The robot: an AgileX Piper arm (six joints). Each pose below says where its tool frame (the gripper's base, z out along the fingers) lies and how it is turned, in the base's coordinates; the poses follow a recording.
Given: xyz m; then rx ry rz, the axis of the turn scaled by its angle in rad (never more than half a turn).
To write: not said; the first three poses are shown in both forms.
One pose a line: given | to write
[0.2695 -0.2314 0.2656 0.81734 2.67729 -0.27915] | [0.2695 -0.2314 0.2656 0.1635 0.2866 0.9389 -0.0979]
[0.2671 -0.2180 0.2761 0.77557 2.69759 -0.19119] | [0.2671 -0.2180 0.2761 0.1634 0.2720 0.9460 -0.0670]
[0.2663 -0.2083 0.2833 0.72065 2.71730 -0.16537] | [0.2663 -0.2083 0.2833 0.1620 0.2525 0.9522 -0.0579]
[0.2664 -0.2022 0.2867 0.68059 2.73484 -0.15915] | [0.2664 -0.2022 0.2867 0.1588 0.2381 0.9566 -0.0557]
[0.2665 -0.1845 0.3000 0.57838 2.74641 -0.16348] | [0.2665 -0.1845 0.3000 0.1643 0.2029 0.9636 -0.0574]
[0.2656 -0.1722 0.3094 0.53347 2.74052 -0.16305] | [0.2656 -0.1722 0.3094 0.1716 0.1879 0.9654 -0.0574]
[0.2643 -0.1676 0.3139 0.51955 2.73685 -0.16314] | [0.2643 -0.1676 0.3139 0.1746 0.1833 0.9657 -0.0576]
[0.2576 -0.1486 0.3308 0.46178 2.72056 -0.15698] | [0.2576 -0.1486 0.3308 0.1877 0.1641 0.9668 -0.0558]
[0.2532 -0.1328 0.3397 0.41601 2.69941 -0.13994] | [0.2532 -0.1328 0.3397 0.2020 0.1490 0.9667 -0.0501]
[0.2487 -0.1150 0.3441 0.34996 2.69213 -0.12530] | [0.2487 -0.1150 0.3441 0.2104 0.1259 0.9684 -0.0451]
